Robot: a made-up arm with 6 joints. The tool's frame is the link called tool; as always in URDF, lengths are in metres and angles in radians. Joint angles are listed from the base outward.
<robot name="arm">
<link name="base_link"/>
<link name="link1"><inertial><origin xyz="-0.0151 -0.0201 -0.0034"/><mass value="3.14"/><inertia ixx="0.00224" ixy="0" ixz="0" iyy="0.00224" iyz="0" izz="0.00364"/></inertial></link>
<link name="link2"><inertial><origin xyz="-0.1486 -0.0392 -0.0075"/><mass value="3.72"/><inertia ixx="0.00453" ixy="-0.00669" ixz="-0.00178" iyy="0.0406" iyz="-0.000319" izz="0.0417"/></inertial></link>
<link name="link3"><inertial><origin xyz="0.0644 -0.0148 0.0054"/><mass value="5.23"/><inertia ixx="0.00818" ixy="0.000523" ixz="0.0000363" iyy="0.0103" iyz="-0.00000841" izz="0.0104"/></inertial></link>
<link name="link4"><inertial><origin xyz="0.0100 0.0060 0.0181"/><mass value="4.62"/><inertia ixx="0.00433" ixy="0" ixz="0" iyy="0.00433" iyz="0" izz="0.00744"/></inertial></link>
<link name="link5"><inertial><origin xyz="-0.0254 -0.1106 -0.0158"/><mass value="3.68"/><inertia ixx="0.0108" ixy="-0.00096" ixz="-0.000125" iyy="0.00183" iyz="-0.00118" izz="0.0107"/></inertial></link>
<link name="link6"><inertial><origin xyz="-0.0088 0.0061 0.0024"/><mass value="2.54"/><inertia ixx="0.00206" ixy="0" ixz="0" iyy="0.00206" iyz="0" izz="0.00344"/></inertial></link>
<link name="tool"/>
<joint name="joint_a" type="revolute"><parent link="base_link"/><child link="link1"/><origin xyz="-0.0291 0.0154 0.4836" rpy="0 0 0"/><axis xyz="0 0 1"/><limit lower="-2.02" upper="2.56"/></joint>
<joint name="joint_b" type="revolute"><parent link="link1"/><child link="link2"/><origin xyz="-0.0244 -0.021 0.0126" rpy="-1.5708 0 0"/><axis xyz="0 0 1"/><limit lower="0" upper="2.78"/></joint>
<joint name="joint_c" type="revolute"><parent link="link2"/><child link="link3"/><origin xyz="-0.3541 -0.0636 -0.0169" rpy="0 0 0"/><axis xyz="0 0 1"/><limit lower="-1.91" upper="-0.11"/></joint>
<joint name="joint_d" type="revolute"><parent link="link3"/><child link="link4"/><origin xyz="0.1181 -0.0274 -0.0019" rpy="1.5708 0 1.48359"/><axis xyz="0 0 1"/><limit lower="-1.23" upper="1.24"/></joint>
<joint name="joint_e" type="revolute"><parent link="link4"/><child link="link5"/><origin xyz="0.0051 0.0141 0.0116" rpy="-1.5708 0 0"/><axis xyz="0 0 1"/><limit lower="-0.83" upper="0.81"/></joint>
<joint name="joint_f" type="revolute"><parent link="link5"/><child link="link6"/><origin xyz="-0.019 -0.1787 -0.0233" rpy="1.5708 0 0"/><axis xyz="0 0 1"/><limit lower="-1.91" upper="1.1"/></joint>
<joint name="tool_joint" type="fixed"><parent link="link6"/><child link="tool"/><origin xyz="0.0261 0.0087 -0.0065" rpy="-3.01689 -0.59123 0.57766"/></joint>
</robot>
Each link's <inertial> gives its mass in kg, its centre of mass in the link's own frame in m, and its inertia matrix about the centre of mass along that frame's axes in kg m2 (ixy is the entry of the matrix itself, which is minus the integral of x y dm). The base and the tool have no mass. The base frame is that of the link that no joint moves.
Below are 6 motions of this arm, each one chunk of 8 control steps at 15 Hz.
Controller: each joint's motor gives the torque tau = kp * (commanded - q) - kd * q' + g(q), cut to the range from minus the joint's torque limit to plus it. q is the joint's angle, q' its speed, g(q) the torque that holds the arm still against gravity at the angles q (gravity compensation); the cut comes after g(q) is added. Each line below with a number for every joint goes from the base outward.
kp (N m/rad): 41 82 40 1.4 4 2.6
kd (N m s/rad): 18 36 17 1.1 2.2 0.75
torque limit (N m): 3.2 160 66 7.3 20 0.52
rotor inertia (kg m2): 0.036 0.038 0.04 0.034 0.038 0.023
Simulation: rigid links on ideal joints. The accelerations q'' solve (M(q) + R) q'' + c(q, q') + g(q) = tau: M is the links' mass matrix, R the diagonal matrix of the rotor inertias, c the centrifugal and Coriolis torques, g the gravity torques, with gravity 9.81 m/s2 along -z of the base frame. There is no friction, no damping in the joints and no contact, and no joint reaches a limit. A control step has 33 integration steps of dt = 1/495 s. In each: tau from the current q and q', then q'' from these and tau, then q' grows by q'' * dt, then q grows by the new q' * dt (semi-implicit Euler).
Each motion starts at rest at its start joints. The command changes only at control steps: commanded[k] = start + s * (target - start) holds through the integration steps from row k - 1 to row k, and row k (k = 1, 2, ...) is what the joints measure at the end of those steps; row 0 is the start. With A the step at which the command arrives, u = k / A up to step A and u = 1 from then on. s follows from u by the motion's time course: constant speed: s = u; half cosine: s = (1 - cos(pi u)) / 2; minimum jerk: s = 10 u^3 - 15 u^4 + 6 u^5; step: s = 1 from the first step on.
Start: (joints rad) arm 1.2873 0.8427 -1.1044 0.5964 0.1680 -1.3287
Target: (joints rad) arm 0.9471 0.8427 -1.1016 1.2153 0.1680 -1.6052
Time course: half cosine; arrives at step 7
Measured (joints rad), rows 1 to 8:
1: 1.2854 0.8428 -1.1044 0.5979 0.1682 -1.3305
2: 1.2778 0.8431 -1.1043 0.6045 0.1688 -1.3382
3: 1.2620 0.8436 -1.1040 0.6192 0.1698 -1.3549
4: 1.2378 0.8441 -1.1036 0.6435 0.1710 -1.3812
5: 1.2070 0.8444 -1.1031 0.6765 0.1723 -1.4148
6: 1.1731 0.8445 -1.1026 0.7153 0.1731 -1.4514
7: 1.1407 0.8442 -1.1022 0.7555 0.1731 -1.4853
8: 1.1125 0.8436 -1.1020 0.7938 0.1724 -1.5131

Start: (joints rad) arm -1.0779 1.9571 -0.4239 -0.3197 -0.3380 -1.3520
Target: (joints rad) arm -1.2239 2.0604 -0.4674 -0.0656 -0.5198 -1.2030
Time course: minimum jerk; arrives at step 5
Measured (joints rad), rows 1 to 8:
1: -1.0786 1.9576 -0.4240 -0.3199 -0.3388 -1.3509
2: -1.0826 1.9606 -0.4248 -0.3206 -0.3432 -1.3445
3: -1.0922 1.9678 -0.4271 -0.3194 -0.3537 -1.3294
4: -1.1066 1.9787 -0.4312 -0.3127 -0.3693 -1.3076
5: -1.1223 1.9904 -0.4362 -0.2991 -0.3863 -1.2853
6: -1.1369 2.0011 -0.4413 -0.2810 -0.4025 -1.2665
7: -1.1499 2.0102 -0.4457 -0.2615 -0.4172 -1.2515
8: -1.1612 2.0180 -0.4496 -0.2422 -0.4304 -1.2399

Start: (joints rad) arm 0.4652 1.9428 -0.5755 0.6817 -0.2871 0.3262
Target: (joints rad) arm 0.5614 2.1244 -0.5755 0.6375 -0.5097 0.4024
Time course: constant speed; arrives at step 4
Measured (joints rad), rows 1 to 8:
1: 0.4669 1.9461 -0.5747 0.6824 -0.2928 0.3288
2: 0.4713 1.9549 -0.5739 0.6837 -0.3052 0.3352
3: 0.4783 1.9692 -0.5733 0.6848 -0.3235 0.3446
4: 0.4877 1.9883 -0.5730 0.6852 -0.3466 0.3563
5: 0.4977 2.0082 -0.5738 0.6839 -0.3678 0.3672
6: 0.5070 2.0261 -0.5746 0.6806 -0.3853 0.3755
7: 0.5154 2.0415 -0.5753 0.6763 -0.3998 0.3818
8: 0.5227 2.0546 -0.5758 0.6716 -0.4120 0.3865

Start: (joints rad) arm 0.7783 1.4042 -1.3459 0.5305 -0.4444 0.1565
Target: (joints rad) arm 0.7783 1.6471 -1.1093 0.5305 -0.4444 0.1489
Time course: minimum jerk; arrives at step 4
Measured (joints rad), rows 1 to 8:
1: 0.7781 1.4053 -1.3439 0.5288 -0.4478 0.1565
2: 0.7769 1.4119 -1.3339 0.5209 -0.4642 0.1562
3: 0.7747 1.4278 -1.3143 0.5085 -0.4917 0.1555
4: 0.7730 1.4508 -1.2908 0.4992 -0.5141 0.1545
5: 0.7724 1.4762 -1.2675 0.4956 -0.5230 0.1534
6: 0.7728 1.5011 -1.2453 0.4961 -0.5202 0.1524
7: 0.7738 1.5243 -1.2249 0.4989 -0.5100 0.1515
8: 0.7751 1.5452 -1.2065 0.5030 -0.4960 0.1507

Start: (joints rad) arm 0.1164 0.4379 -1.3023 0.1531 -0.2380 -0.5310
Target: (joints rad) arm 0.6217 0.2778 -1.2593 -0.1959 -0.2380 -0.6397
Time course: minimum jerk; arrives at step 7
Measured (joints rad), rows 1 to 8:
1: 0.1171 0.4376 -1.3021 0.1523 -0.2378 -0.5313
2: 0.1223 0.4359 -1.3012 0.1471 -0.2365 -0.5337
3: 0.1363 0.4307 -1.2987 0.1344 -0.2333 -0.5401
4: 0.1617 0.4211 -1.2945 0.1135 -0.2284 -0.5514
5: 0.1989 0.4071 -1.2895 0.0860 -0.2231 -0.5664
6: 0.2462 0.3903 -1.2850 0.0552 -0.2197 -0.5825
7: 0.2973 0.3731 -1.2816 0.0280 -0.2199 -0.5964
8: 0.3456 0.3573 -1.2794 0.0072 -0.2236 -0.6069

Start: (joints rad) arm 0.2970 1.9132 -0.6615 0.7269 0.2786 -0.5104
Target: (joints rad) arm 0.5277 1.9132 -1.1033 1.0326 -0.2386 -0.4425
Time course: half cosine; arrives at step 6
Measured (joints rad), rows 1 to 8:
1: 0.2980 1.9132 -0.6639 0.7266 0.2786 -0.5098
2: 0.3025 1.9133 -0.6740 0.7268 0.2763 -0.5073
3: 0.3132 1.9136 -0.6960 0.7298 0.2670 -0.5022
4: 0.3307 1.9143 -0.7307 0.7383 0.2459 -0.4948
5: 0.3533 1.9154 -0.7748 0.7535 0.2112 -0.4860
6: 0.3778 1.9167 -0.8215 0.7739 0.1655 -0.4772
7: 0.4009 1.9177 -0.8651 0.7955 0.1153 -0.4696
8: 0.4212 1.9180 -0.9035 0.8152 0.0667 -0.4633

